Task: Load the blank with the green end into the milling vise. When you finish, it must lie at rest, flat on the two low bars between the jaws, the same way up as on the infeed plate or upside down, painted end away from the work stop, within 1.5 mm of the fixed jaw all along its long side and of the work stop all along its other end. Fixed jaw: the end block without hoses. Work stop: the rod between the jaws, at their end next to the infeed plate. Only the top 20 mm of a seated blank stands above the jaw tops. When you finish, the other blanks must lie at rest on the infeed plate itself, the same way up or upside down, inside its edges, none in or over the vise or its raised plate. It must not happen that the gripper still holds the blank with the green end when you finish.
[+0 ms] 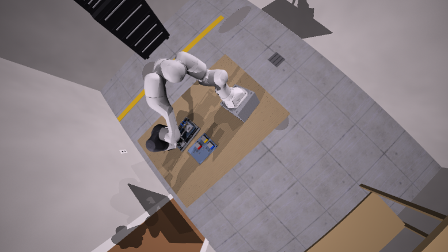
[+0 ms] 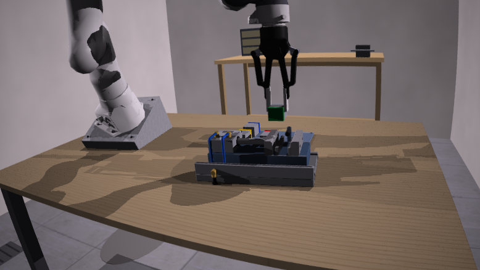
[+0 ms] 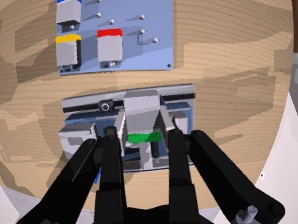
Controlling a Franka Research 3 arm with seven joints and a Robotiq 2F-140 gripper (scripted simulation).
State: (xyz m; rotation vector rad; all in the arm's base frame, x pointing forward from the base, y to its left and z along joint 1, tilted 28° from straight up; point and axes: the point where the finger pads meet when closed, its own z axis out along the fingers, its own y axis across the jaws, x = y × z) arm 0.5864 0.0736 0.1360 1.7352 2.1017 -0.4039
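My gripper is now 40 mm short of the work stop rod, 20 mm to the left of it and 80 mm above it. From my hand the other things lie so: fixed jaw: 80 mm ahead, 60 mm to the right, 100 mm below; then green-ended blank: 40 mm below; then milling vise: 20 mm behind, 80 mm to the right, 130 mm below.
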